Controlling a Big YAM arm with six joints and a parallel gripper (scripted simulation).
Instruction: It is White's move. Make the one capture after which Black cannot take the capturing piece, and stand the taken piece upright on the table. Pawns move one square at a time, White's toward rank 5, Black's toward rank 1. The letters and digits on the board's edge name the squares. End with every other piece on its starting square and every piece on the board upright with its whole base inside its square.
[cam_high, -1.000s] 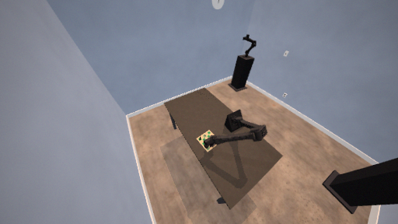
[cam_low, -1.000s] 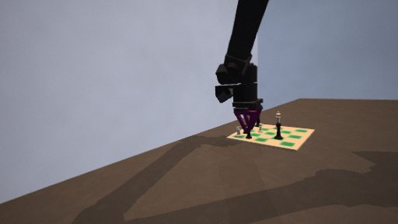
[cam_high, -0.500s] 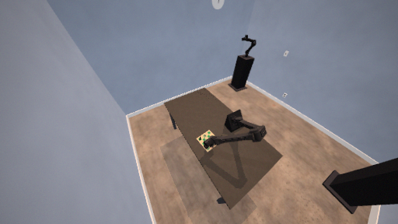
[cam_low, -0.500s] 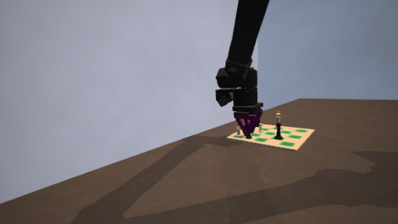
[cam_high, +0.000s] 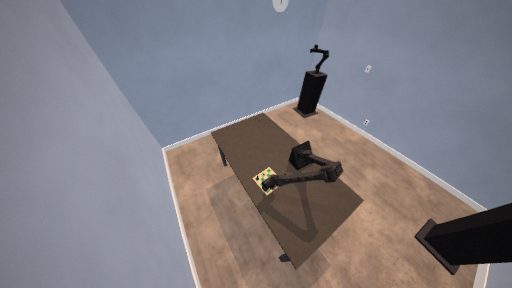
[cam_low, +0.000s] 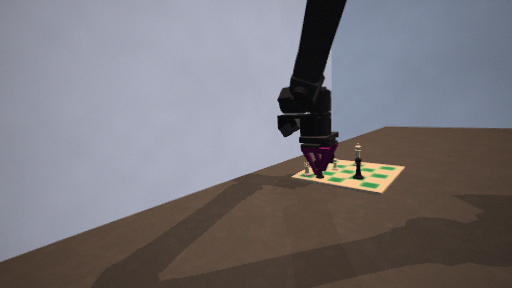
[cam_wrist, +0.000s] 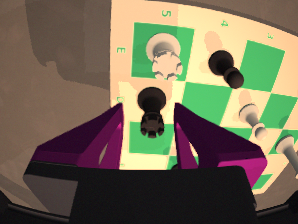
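The tall black piece is 7 cm ahead of my hand, 14 cm to the right of it and 1 cm above it. From my hand the other things lie so: white pawn: 1 cm ahead, 8 cm to the right, 1 cm below; tall white piece: 1 cm behind, 16 cm to the right, 1 cm above; chessboard: 2 cm behind, 9 cm to the right, 2 cm below.
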